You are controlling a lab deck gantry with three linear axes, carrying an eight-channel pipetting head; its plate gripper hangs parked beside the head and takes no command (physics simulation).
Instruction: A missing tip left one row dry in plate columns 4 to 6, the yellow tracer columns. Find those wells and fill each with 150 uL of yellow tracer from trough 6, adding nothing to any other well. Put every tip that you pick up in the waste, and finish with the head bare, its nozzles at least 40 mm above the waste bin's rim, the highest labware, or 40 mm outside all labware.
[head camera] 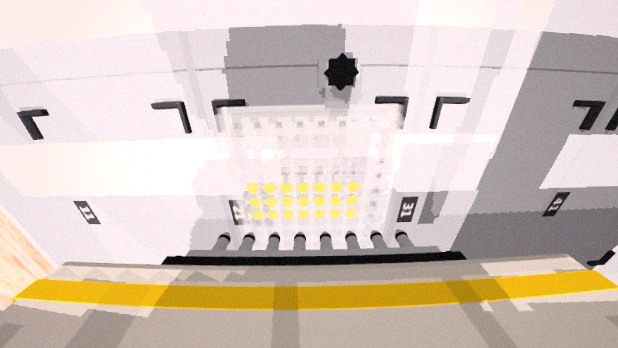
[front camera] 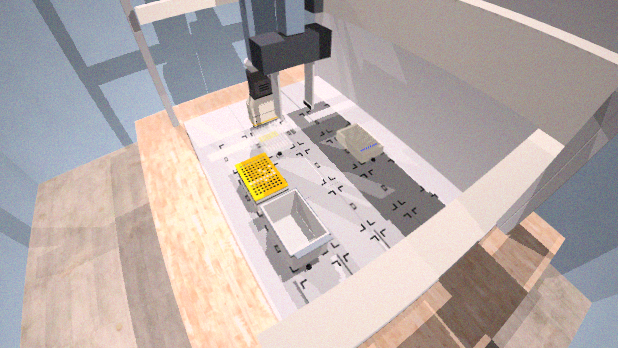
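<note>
The clear well plate (front camera: 281, 143) (head camera: 312, 111) has three yellow columns. In the head view each shows filled wells from the left, with a pale well at the right end. The pipetting head (front camera: 262, 109) (head camera: 310, 327) hangs low beside the plate's far end in the front view; its nozzles (head camera: 300, 240) look bare. The parked plate gripper (front camera: 295, 113) hangs beside the head, fingers apart and empty. The yellow tip rack (front camera: 261, 176) stands nearer the front camera, beside the pale waste bin (front camera: 312, 247). A beige trough block (front camera: 361, 140) shows a blue strip; yellow tracer is not visible there.
The front camera shows a dark gantry block (front camera: 282, 52) above the head and a pale frame beam (front camera: 400, 260) across the near side. Black corner brackets mark the deck positions. A black knob (front camera: 279, 154) (head camera: 341, 72) sits beside the plate.
</note>
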